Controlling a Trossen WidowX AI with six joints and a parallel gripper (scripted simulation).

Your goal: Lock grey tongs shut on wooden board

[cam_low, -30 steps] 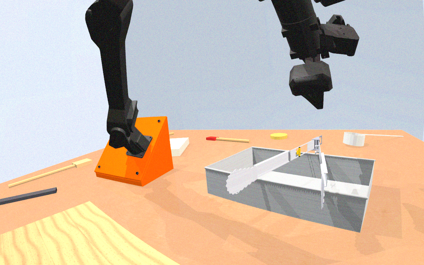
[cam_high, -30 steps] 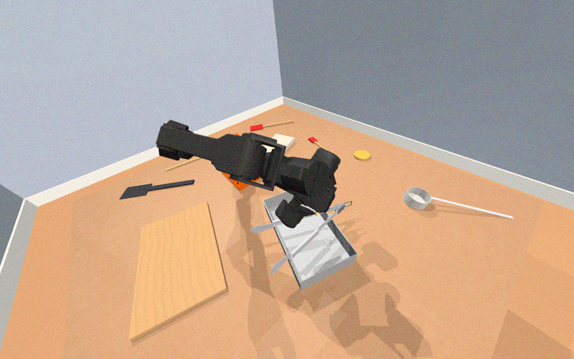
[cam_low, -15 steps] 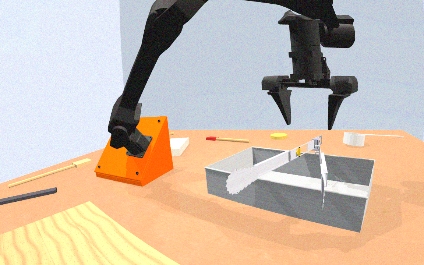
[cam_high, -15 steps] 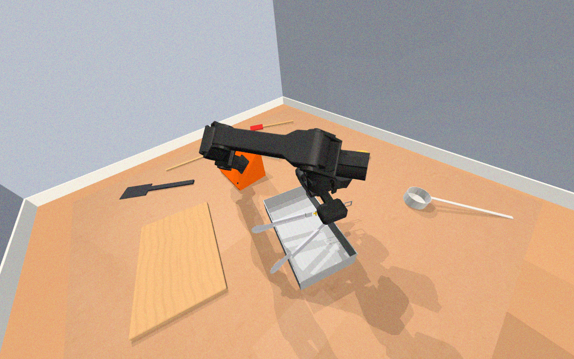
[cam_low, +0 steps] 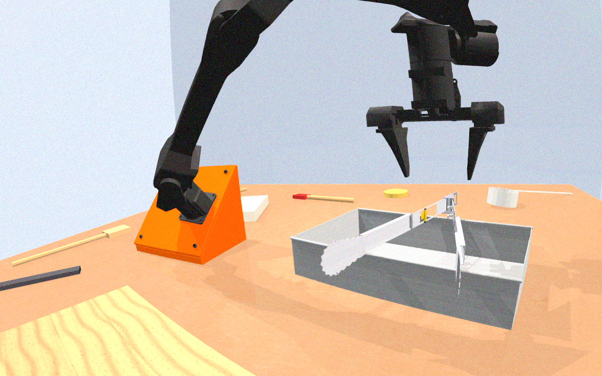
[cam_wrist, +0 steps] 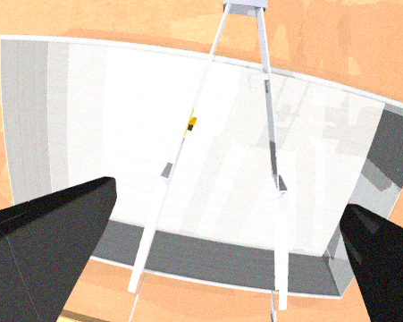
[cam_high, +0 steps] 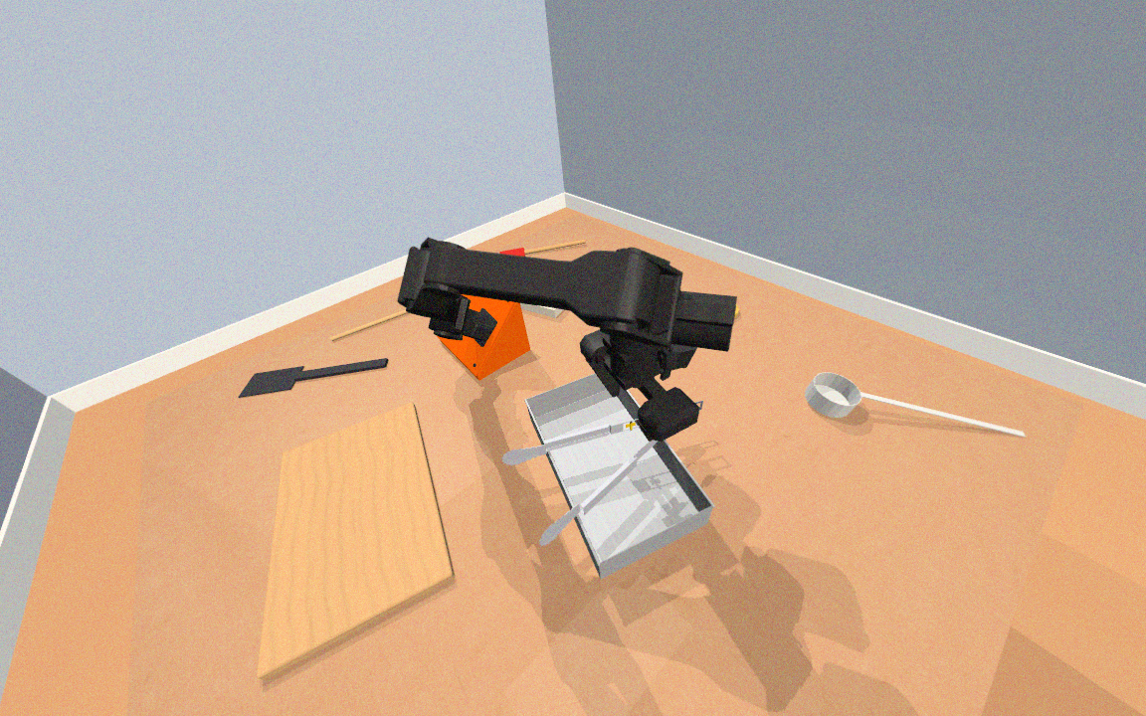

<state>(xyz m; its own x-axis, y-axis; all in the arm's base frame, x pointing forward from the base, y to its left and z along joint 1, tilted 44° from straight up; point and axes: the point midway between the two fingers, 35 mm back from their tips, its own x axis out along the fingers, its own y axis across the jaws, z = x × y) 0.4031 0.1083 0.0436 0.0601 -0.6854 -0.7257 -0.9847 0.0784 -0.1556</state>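
Right now the grey roasting tin is 30 mm behind my gripper tip, 30 mm to the right of it and 100 mm below it. From my gripper tip the other things lie so: black flat tool (650 mm behind, 410 mm to the right, 130 mm below); white block (510 mm behind, 200 mm to the left, 120 mm below); wooden board (230 mm behind, 390 mm to the right, 120 mm below).
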